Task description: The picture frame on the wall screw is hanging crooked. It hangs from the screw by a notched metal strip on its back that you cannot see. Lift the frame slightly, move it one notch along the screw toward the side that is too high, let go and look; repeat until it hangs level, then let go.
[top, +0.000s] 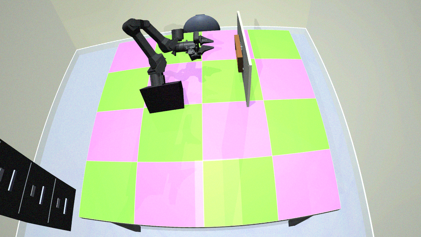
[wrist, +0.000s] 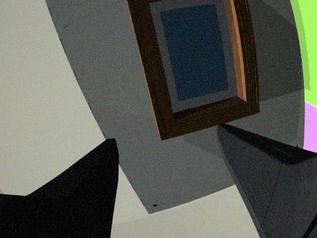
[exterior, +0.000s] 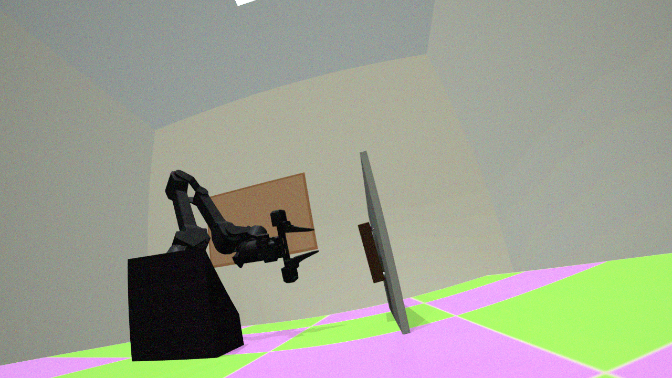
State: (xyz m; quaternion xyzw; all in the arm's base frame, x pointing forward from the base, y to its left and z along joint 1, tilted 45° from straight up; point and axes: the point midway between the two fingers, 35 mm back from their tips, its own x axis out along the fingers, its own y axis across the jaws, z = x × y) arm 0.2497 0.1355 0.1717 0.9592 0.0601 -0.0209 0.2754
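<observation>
My gripper tip is 140 mm short of the picture frame, 60 mm above it and 10 mm to the left of it. The rest, counted from my gripper tip: wall panel (150 mm ahead, 70 mm below, 20 mm to the right).
</observation>
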